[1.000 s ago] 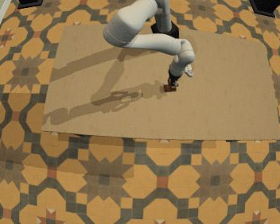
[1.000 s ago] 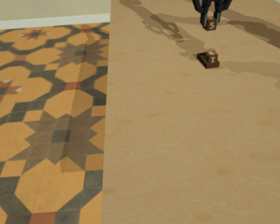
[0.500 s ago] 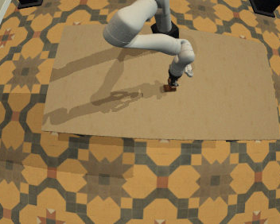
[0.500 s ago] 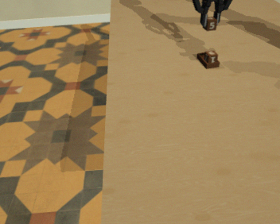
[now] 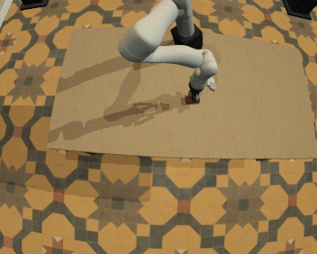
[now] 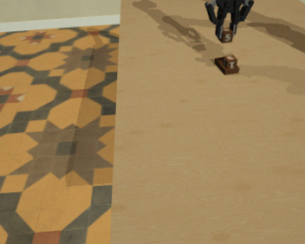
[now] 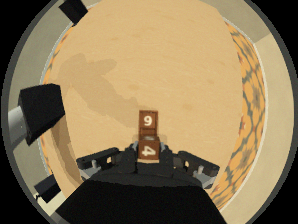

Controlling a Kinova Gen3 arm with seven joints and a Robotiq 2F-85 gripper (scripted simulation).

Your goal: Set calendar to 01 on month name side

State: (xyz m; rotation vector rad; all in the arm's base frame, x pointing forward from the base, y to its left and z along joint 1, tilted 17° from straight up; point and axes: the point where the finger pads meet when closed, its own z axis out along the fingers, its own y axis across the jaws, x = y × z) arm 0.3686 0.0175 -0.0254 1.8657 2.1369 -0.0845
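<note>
The tray lies 10 cm below my hand, 2 cm to the left of it and 1 cm behind it.
</note>
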